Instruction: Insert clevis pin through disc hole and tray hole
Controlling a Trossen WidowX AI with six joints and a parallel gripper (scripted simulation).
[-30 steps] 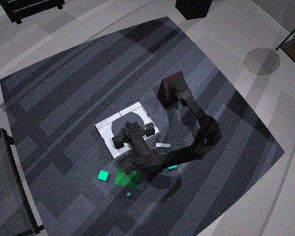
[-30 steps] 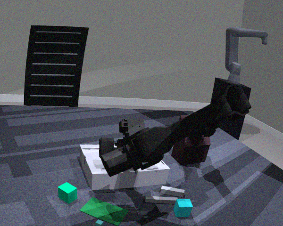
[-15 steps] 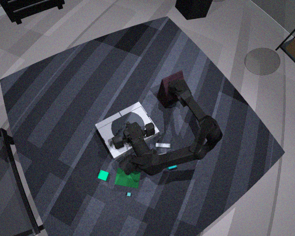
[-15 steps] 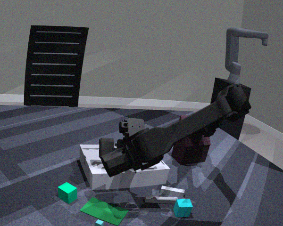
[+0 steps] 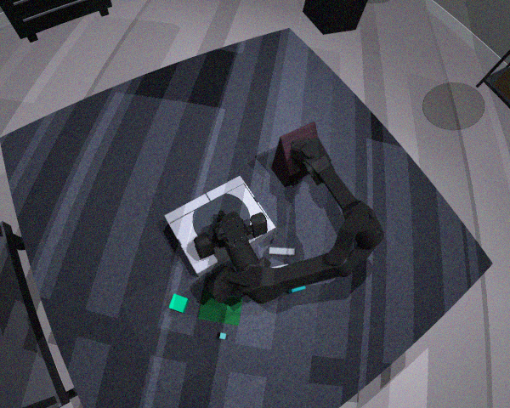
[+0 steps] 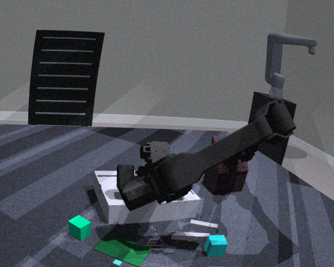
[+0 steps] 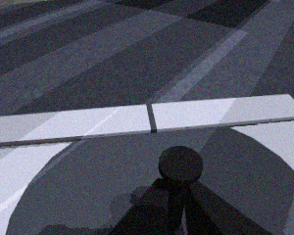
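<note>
My gripper tip is now 1 cm above the clevis pin. The rest, counted from my gripper tip: flat green sheet (22 cm to the left, 9 cm ahead, 8 cm below); rimmed steel tray (4 cm below, 1 cm to the left, 1 cm ahead); dark aluminium disc (2 cm below).
</note>
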